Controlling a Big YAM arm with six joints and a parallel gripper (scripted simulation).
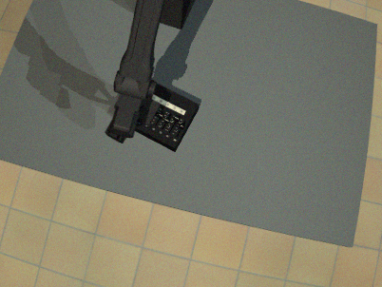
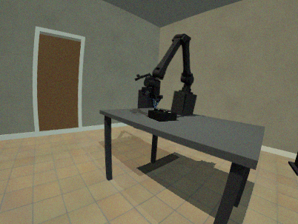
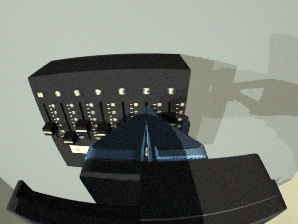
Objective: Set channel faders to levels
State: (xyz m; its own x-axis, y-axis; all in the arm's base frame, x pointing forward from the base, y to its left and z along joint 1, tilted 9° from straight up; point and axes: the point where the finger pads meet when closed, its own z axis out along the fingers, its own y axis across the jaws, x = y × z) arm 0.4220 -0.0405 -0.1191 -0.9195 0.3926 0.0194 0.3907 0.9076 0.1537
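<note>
My hand is 2 cm past the fader cap 1, 1 cm to the left of it and 2 cm above it. Round my hand: master fader cap (2 cm ahead, 11 cm to the left, 2 cm below); then fader cap 4 (1 cm behind, 5 cm to the left, 2 cm below); then fader cap 5 (7 cm to the left, 2 cm below).
</note>
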